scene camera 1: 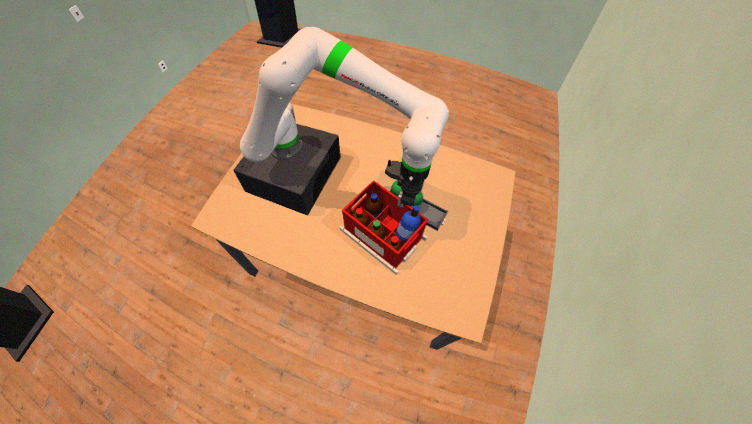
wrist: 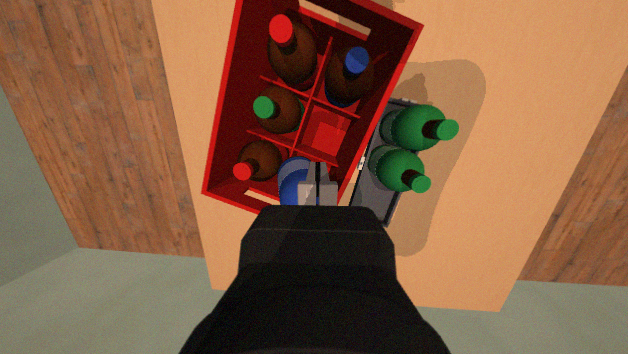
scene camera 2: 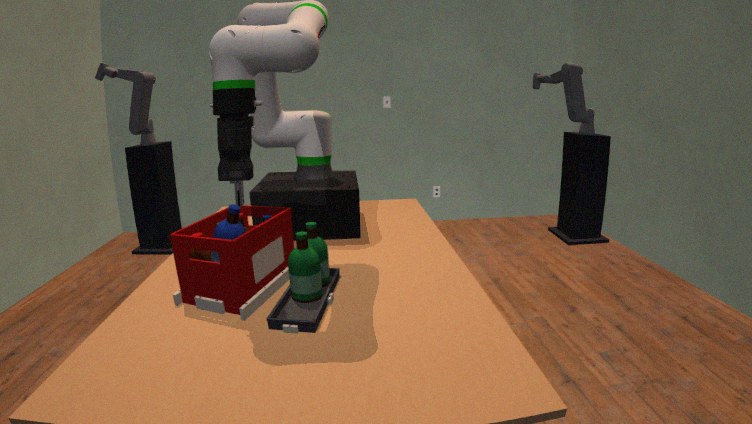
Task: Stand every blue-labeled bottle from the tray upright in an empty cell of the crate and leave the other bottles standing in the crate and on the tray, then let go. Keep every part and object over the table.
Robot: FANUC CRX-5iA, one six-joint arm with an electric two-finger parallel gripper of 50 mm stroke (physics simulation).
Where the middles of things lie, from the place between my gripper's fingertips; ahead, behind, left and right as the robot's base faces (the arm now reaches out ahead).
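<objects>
There's a blue bottle [scene camera 2: 230, 228] here, and my gripper is 70 mm above it, 20 mm to the left of it and 50 mm short of it.
</objects>
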